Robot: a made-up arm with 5 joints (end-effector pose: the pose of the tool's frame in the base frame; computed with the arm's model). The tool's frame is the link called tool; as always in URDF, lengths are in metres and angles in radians.
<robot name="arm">
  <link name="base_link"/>
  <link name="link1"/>
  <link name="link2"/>
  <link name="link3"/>
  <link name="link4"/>
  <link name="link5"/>
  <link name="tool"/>
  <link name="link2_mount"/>
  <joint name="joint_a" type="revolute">
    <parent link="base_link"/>
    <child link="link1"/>
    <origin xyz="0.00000 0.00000 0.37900"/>
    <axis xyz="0 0 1"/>
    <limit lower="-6.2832" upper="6.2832" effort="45" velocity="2.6"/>
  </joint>
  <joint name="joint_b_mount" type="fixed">
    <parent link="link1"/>
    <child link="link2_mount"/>
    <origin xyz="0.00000 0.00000 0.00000"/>
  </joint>
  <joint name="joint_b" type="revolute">
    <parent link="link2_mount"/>
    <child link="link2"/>
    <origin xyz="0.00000 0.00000 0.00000" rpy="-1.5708 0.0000 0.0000"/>
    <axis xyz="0 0 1"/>
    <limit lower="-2.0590" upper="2.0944" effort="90" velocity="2.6"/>
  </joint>
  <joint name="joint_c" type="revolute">
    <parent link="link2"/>
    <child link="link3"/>
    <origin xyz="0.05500 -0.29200 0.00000"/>
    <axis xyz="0 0 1"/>
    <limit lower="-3.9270" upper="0.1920" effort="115" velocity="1.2"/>
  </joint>
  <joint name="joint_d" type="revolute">
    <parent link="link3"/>
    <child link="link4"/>
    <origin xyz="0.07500 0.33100 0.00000"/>
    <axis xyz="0 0 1"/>
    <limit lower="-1.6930" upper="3.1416" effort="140" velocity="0.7"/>
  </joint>
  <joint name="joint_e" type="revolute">
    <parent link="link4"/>
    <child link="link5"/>
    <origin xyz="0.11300 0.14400 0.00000" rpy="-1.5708 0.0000 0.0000"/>
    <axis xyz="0 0 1"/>
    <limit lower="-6.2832" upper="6.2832" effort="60" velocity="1.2"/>
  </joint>
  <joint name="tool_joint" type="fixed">
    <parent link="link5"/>
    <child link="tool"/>
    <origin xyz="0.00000 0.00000 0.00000"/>
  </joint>
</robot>
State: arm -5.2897 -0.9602 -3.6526 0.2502 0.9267
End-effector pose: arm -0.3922 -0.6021 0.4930 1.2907 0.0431 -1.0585
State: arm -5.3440 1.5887 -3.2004 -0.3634 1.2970
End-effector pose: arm 0.4172 0.5703 0.5678 -1.1841 0.2141 -0.7977
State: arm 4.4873 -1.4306 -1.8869 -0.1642 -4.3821
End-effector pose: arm 0.1267 0.5535 0.8851 -0.1411 -0.4951 -2.9940
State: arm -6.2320 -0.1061 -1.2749 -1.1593 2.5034
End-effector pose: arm 0.3508 0.0180 0.8691 -0.2061 0.5739 -0.5690
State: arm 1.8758 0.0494 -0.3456 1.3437 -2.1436
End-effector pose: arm -0.0509 0.1616 0.2034 1.1094 -2.3631 1.4942
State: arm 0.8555 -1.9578 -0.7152 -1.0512 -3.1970
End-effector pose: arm -0.2506 -0.2885 0.7070 0.2631 -0.5371 0.7768
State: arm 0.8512 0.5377 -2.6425 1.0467 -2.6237
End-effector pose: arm 0.4116 0.4696 0.8625 -0.3638 2.1627 0.8107
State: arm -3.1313 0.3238 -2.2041 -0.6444 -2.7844
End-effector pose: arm -0.4286 -0.0044 0.9934 0.8477 -0.1485 -2.6557
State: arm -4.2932 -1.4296 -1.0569 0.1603 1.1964
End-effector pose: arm 0.0455 -0.1021 0.9637 -0.7521 -0.3151 0.0423
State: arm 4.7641 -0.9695 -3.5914 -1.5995 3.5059
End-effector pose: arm -0.0234 0.4531 0.4086 -2.4556 -1.7870 -0.1019
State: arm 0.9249 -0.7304 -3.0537 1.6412 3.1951
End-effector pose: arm -0.2121 -0.2814 1.0262 -0.4375 0.9399 0.8932
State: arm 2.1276 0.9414 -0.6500 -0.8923 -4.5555
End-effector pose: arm -0.2218 0.3564 0.1129 -2.5135 -0.5094 0.2776
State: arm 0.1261 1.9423 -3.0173 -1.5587 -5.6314
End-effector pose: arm 0.5459 0.0692 0.3110 -0.6233 0.1677 -2.3011
